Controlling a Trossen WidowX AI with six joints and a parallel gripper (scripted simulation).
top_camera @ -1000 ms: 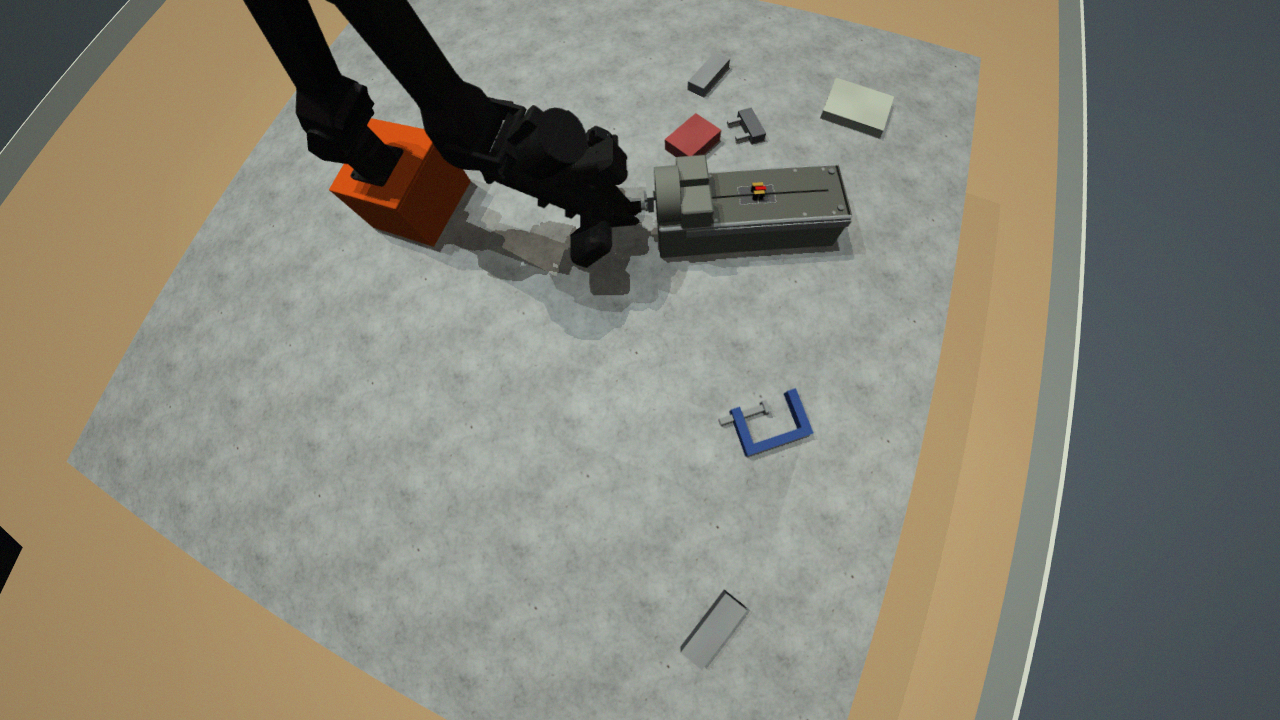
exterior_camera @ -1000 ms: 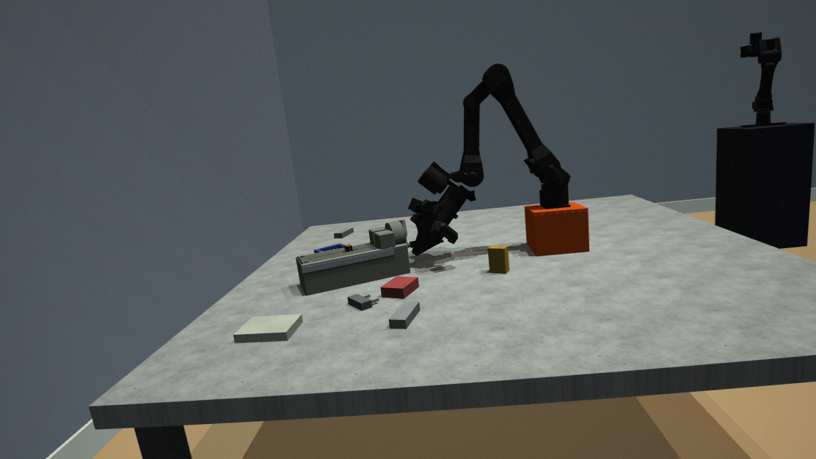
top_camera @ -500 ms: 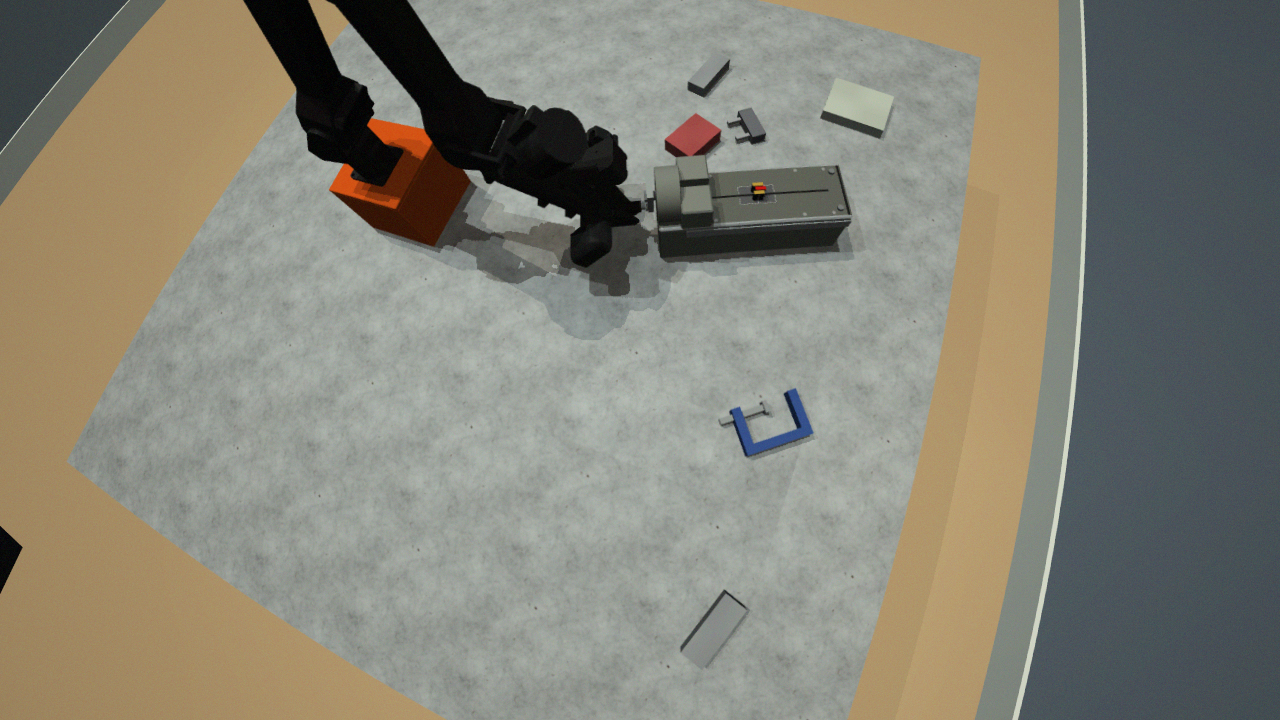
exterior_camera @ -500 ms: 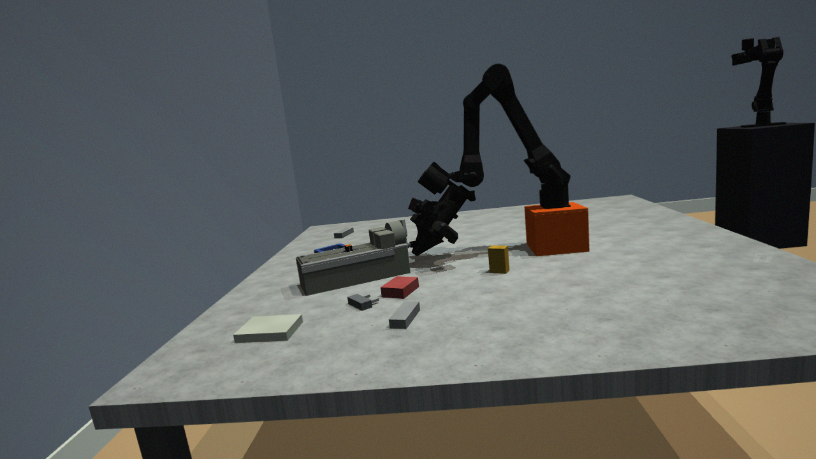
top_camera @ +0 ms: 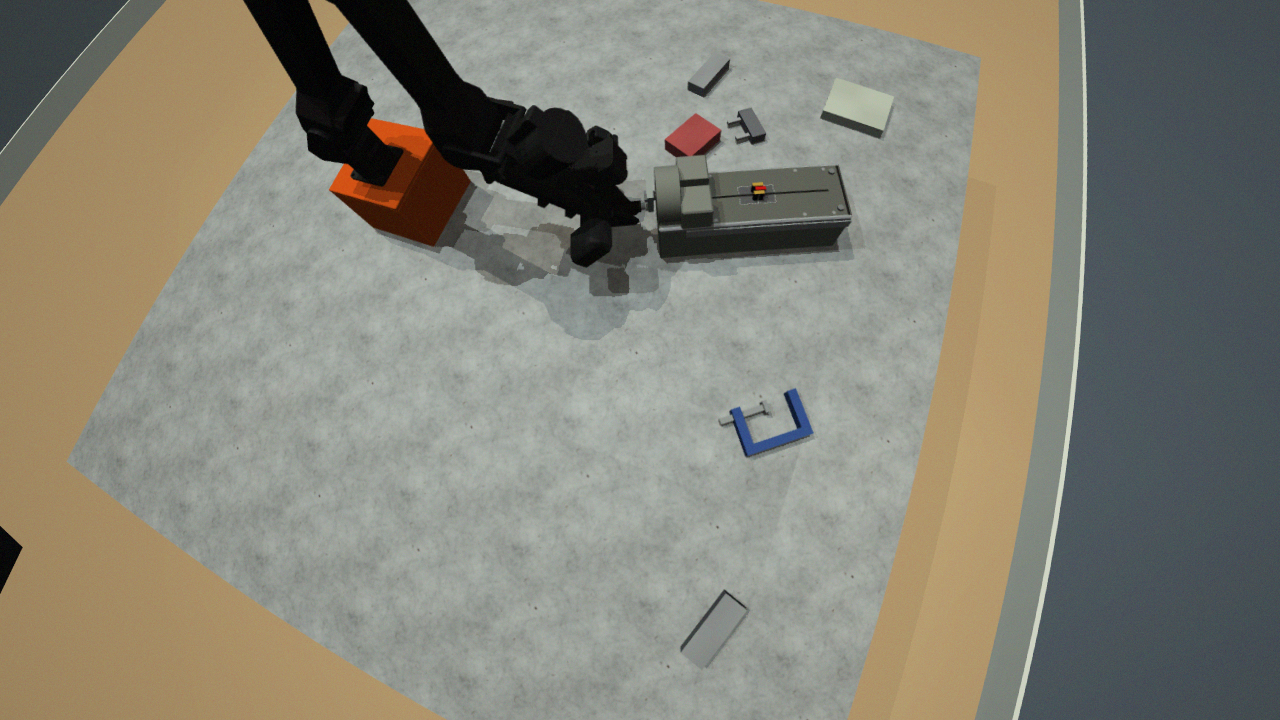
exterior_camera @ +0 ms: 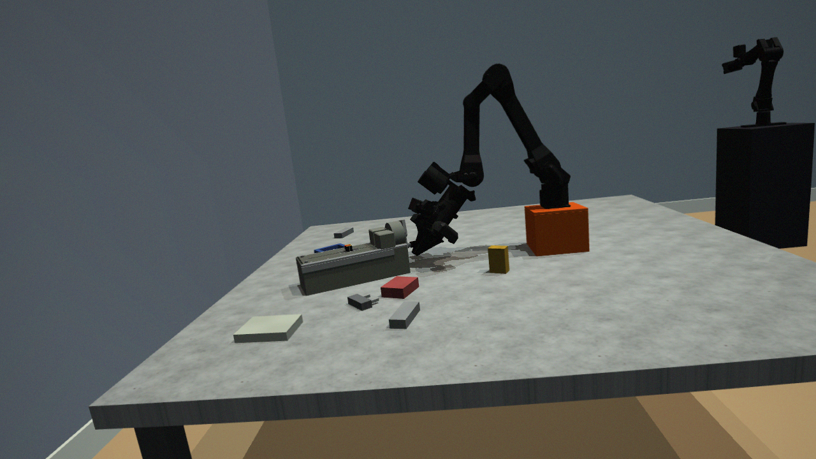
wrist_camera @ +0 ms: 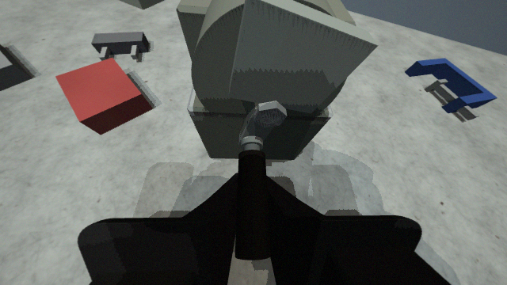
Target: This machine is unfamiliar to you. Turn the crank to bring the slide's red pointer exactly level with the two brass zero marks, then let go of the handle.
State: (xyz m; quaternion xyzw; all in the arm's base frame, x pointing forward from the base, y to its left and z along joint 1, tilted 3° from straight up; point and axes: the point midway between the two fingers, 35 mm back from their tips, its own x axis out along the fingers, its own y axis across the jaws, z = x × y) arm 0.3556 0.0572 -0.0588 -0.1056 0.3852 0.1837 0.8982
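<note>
Right now the black crank handle is 30 mm above my gripper tip, 20 mm behind it and 10 mm to the right of it. The rest, counted from my gripper tip: red pointer (160 mm ahead, 60 mm to the left, 50 mm above); then yellow block (200 mm behind, 100 mm to the left); then red block (180 mm to the left, 20 mm below, 20 mm ahead).
</note>
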